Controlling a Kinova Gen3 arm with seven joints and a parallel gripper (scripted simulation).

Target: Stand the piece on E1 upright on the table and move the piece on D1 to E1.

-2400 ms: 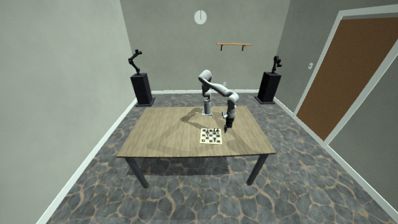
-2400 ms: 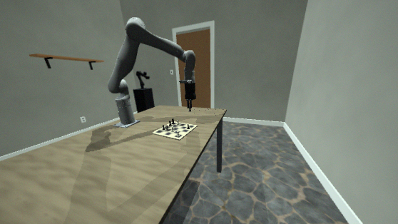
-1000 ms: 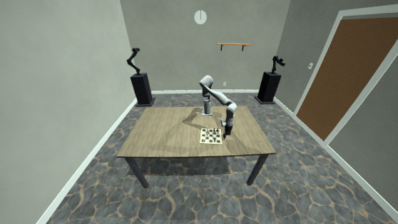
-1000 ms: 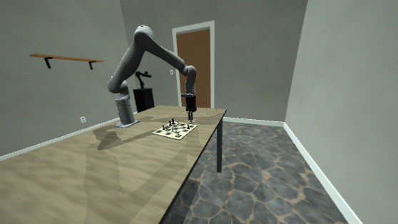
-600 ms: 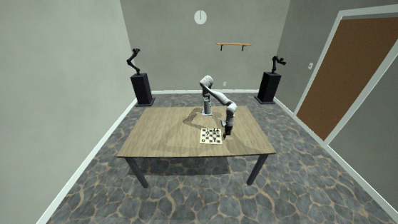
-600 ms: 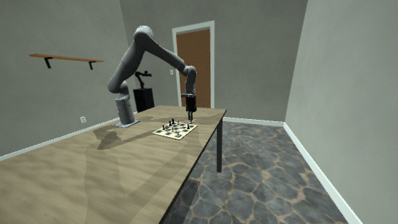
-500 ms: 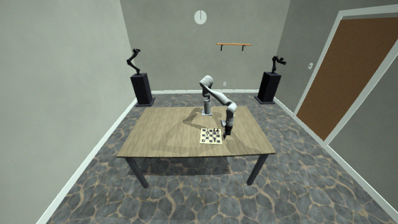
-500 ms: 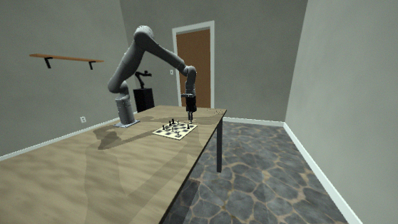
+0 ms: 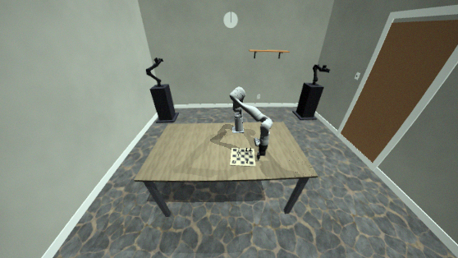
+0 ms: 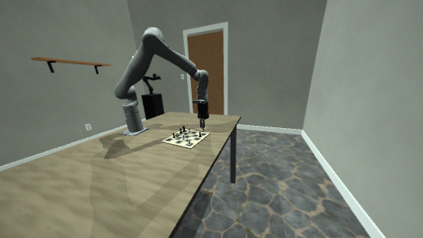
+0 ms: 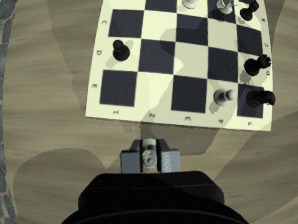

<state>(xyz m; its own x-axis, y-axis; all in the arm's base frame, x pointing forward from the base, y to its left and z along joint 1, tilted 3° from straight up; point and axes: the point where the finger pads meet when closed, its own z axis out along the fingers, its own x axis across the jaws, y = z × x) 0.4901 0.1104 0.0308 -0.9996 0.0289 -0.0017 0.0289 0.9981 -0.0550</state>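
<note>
My hand is 2 cm above the white piece. The rest, counted from my hand: chessboard: 6 cm behind, 13 cm to the right, 4 cm below.
</note>
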